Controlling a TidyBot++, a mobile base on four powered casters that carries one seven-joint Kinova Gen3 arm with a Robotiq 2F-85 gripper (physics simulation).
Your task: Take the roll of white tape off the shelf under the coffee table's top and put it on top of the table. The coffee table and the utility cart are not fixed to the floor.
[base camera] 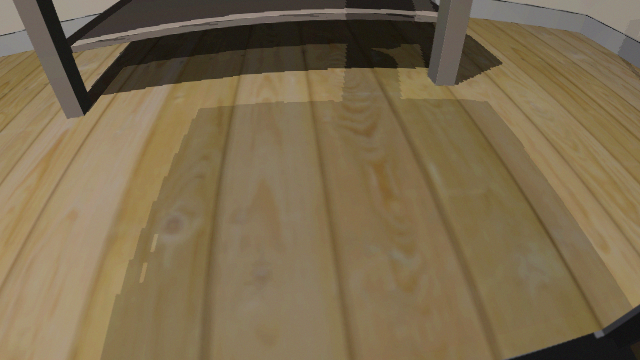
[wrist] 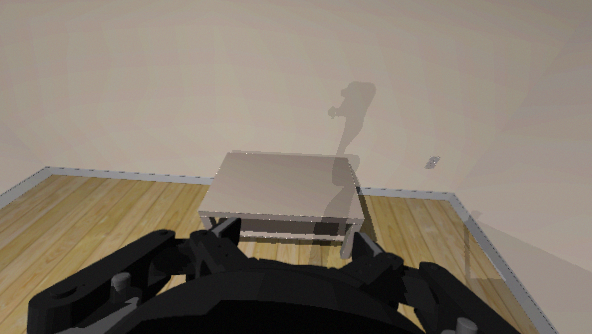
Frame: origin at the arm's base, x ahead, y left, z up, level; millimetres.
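Seen in the pictures: gripper, fingertip midpoint: [wrist: 295,237].
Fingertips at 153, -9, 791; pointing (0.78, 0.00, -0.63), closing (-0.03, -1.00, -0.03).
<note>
Offsets run from my fingertips to a thing's top centre, as dx, dy, dz. "pt": to the spot under its first point. Level surfaces: height alone.
The coffee table [base camera: 446,45] [wrist: 280,185] stands ahead, against the far wall. In the base camera view its two front legs and the front part of its lower shelf {pt +626, +116, -1040} [base camera: 240,19] show; its top is out of that view. In the wrist view its pale top shows whole, with a slice of the shelf under its front edge. The roll of white tape does not show in either view. My gripper [wrist: 295,237] is open, with no object between its fingertips; it is high up and on the near side of the table.
A wall with a pale baseboard [base camera: 530,14] [wrist: 125,176] runs behind the table, and a baseboard also runs along the right side. A wall outlet {+1225, -1017, -731} [wrist: 432,162] is to the right of the table. The arm's shadow falls on the wall and tabletop. Wooden floor {dz -1188} [base camera: 270,200] lies before the table.
</note>
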